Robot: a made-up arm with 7 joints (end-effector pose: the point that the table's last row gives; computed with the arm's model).
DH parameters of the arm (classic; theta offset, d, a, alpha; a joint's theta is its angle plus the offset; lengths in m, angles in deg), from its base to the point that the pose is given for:
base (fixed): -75.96 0 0.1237 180
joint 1: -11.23 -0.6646 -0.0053 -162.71
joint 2: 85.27 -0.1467 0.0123 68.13
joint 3: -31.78 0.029 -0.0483 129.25
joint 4: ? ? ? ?
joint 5: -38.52 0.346 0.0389 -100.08
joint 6: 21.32 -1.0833 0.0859 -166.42
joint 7: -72.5 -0.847 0.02 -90
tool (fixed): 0 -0.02 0 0
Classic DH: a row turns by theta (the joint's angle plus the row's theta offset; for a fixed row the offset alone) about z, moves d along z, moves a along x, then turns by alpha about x.
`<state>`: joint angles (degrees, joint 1 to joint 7).
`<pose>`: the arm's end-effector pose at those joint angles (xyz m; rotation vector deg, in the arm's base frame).
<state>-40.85 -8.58 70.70 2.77 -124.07 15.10 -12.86</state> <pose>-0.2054 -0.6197 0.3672 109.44 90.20 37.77</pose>
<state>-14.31 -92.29 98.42 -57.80 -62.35 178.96 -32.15</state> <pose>-0.2649 -0.2723 0.2859 -47.13 -138.37 -35.70</pose>
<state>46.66 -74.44 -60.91 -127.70 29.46 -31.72 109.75</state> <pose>-0.4634 -0.4983 0.6844 25.39 -121.11 -18.08</pose>
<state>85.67 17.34 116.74 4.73 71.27 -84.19 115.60</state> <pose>-0.5470 -0.0027 0.5175 -33.84 -102.14 144.18</pose>
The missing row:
joint 4: -36.23 0.013 -0.0289 152.76
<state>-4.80 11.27 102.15 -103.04 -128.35 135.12 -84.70</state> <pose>0.4216 -0.2870 0.5204 76.94 -100.20 18.46</pose>
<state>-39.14 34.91 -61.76 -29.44 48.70 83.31 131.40</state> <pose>0.1767 0.2910 0.5217 -73.05 60.21 96.98</pose>
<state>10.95 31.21 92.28 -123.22 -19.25 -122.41 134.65</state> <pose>0.2473 -0.4346 0.9567 -90.30 -19.14 -27.82</pose>
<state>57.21 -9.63 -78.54 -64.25 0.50 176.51 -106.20</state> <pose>-0.2191 -0.4093 0.5799 34.55 41.98 -24.36</pose>
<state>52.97 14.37 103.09 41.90 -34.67 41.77 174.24</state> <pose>-0.4221 -0.4465 0.4662 11.57 -110.31 -85.60</pose>
